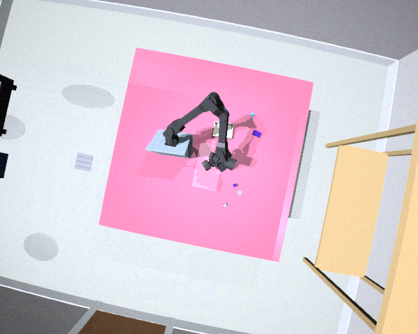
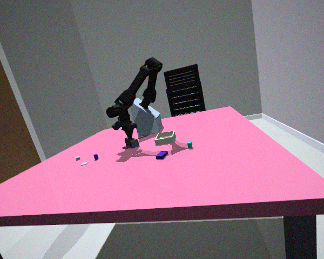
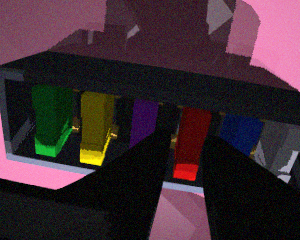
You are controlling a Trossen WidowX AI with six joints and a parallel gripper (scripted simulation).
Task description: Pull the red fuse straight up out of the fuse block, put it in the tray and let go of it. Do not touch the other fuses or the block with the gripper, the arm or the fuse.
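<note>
Right now my gripper tip is 1 cm above the red fuse. The rest, counted from my gripper tip: purple block 25 cm to the left, 23 cm ahead, 3 cm below; then small dark blue piece 16 cm ahead, 14 cm to the right, 2 cm below; then white tray 22 cm to the left, 3 cm below.
</note>
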